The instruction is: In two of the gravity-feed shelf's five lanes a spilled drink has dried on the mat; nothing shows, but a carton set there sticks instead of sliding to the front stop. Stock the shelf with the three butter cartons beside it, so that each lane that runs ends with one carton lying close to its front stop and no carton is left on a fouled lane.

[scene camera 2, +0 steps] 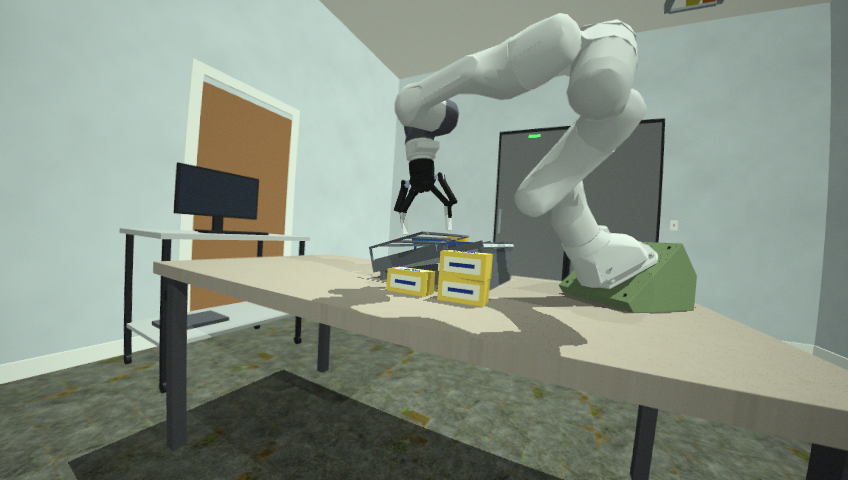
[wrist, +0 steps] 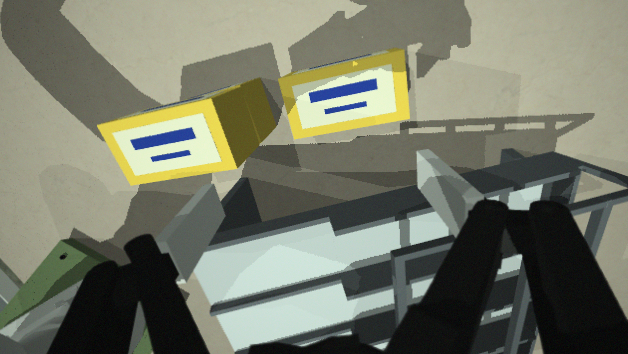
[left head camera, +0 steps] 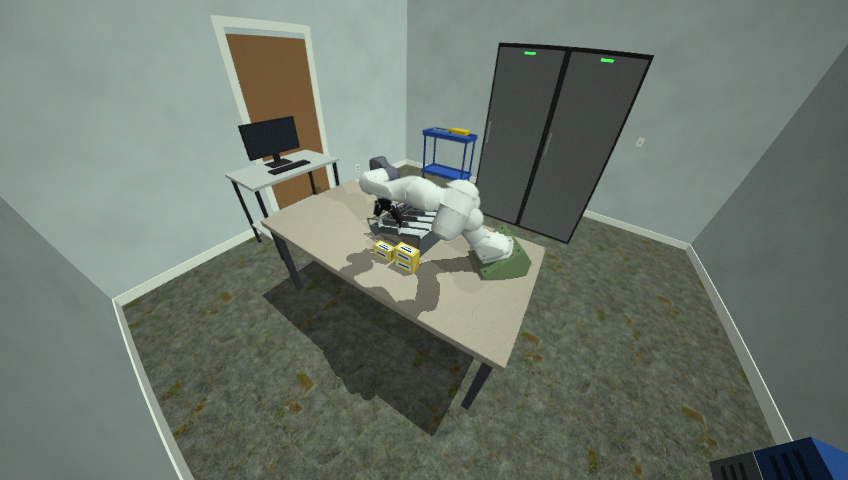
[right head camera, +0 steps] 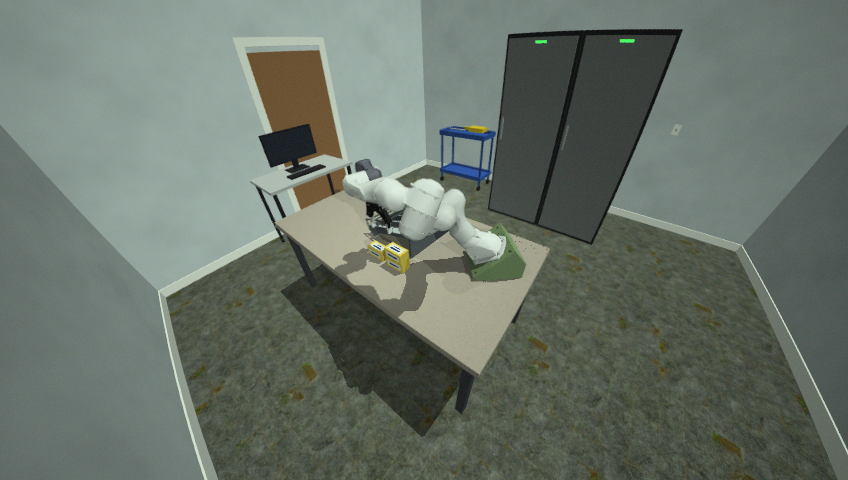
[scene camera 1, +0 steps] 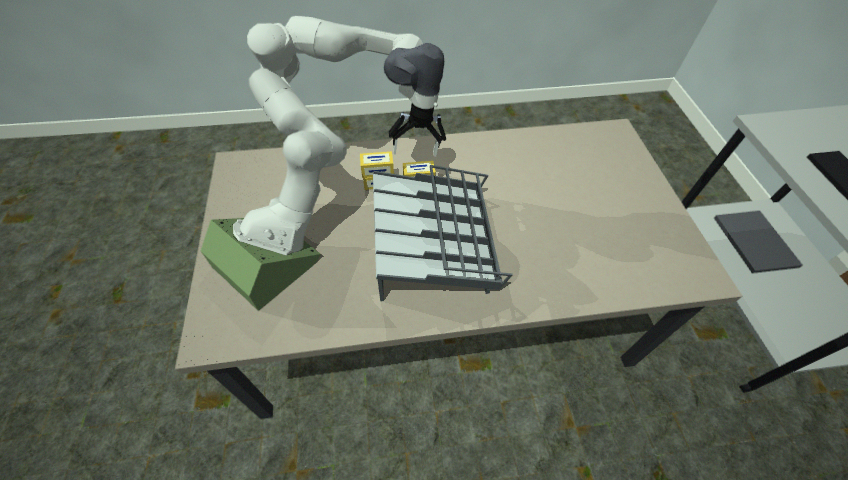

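Two yellow butter cartons are stacked: the upper carton (scene camera 1: 376, 158) (scene camera 2: 464, 265) (wrist: 167, 145) lies squarely on the lower carton (scene camera 2: 462, 292). A single yellow carton (left head camera: 382, 251) (scene camera 1: 418, 168) (scene camera 2: 406, 282) (wrist: 350, 95) lies flat on the table beside the stack, with a gap between. The grey gravity-feed shelf (scene camera 1: 398, 264) (scene camera 2: 416, 256) (wrist: 270, 255) stands alongside, with five pale lanes; no carton shows on them in scene camera 1. My gripper (scene camera 1: 415, 149) (scene camera 2: 426, 226) (wrist: 315, 185) is open and empty, pointing down above the shelf's side nearest the cartons. The cartons are outside its fingers.
The green arm base (scene camera 1: 238, 261) (scene camera 2: 666, 285) stands at the uphill side of the shelf. Grey guard bars (scene camera 1: 450, 220) cross over the shelf's lower half. A white desk (left head camera: 309, 159) with a monitor (left head camera: 268, 137) and a blue cart (left head camera: 449, 135) stand away from the table (scene camera 1: 565, 255).
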